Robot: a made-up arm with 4 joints.
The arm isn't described. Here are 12 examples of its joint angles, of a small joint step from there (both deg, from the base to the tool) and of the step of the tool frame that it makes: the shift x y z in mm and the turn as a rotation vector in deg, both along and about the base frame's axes.
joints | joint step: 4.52 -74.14 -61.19 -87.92 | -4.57 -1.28 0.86 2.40
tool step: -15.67 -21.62 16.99 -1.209 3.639 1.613
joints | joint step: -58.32 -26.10 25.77 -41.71 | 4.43 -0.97 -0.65 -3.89
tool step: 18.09 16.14 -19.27 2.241 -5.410 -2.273
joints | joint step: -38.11 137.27 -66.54 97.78 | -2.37 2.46 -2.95 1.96
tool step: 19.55 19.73 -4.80 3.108 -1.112 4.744
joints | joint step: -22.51 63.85 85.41 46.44 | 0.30 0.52 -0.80 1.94
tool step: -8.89 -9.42 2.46 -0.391 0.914 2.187
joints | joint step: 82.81 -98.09 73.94 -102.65 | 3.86 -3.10 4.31 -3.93
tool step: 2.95 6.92 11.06 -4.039 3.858 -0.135
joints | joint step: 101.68 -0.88 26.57 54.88 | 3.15 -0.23 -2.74 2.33
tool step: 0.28 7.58 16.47 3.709 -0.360 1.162
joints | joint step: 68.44 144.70 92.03 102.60 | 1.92 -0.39 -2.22 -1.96
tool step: 8.27 12.56 -5.70 -0.022 -1.080 -1.687
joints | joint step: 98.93 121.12 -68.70 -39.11 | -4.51 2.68 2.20 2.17
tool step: -34.78 -20.13 -0.55 -1.846 0.920 4.982
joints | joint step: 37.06 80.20 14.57 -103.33 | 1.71 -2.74 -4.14 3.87
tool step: 9.34 38.99 -32.14 -6.405 3.564 2.194
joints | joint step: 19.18 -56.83 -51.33 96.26 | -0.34 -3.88 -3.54 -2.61
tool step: 11.15 -6.00 -17.10 -2.669 2.046 -2.558
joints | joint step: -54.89 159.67 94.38 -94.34 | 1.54 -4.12 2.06 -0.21
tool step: -2.66 -10.85 18.34 -4.181 -1.357 -0.917
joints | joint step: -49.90 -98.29 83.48 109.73 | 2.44 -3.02 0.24 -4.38
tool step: 6.70 -22.02 -3.57 -0.967 -1.659 2.966
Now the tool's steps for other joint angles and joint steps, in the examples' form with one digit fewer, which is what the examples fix.
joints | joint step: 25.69 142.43 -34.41 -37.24 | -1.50 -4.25 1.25 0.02
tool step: -1.8 5.6 25.9 -2.23 3.50 -1.63
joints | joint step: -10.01 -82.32 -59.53 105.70 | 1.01 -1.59 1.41 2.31
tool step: 5.5 -13.3 -4.4 -1.16 -0.42 -2.01
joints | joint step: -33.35 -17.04 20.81 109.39 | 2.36 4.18 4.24 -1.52
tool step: -17.0 -16.2 7.4 6.70 -5.39 -0.45
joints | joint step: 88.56 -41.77 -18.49 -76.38 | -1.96 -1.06 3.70 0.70
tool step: -11.9 -16.6 -5.0 -2.90 2.20 0.30
